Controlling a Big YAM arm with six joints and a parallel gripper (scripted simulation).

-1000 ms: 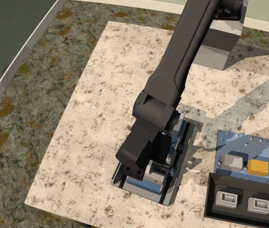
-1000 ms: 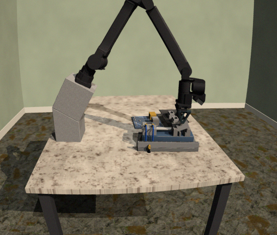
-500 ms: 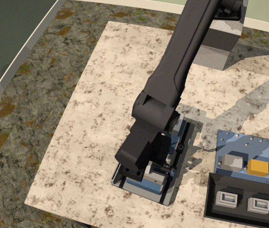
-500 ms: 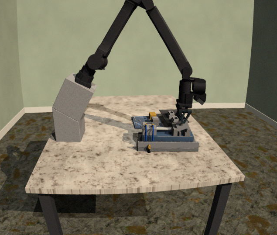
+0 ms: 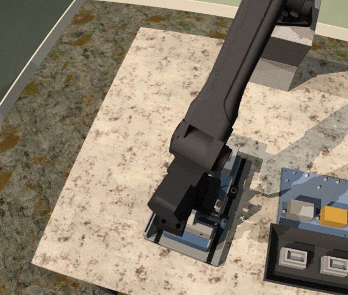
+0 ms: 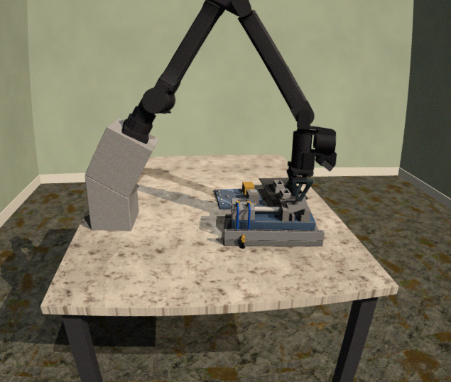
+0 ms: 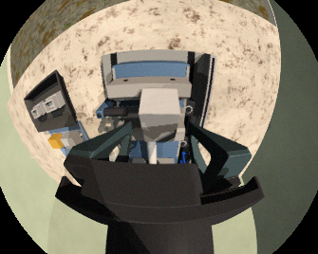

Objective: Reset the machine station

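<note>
Now: the fixed jaw 6 cm below my hand, 3 cm ahead of it and 1 cm to the left of it. From my hand the other things lie so: hosed end block (16 cm behind, 6 cm to the left, 6 cm below); infeed plate (33 cm to the left, 13 cm below, 8 cm behind); dark rail (10 cm below, 9 cm behind, 6 cm to the right).
</note>
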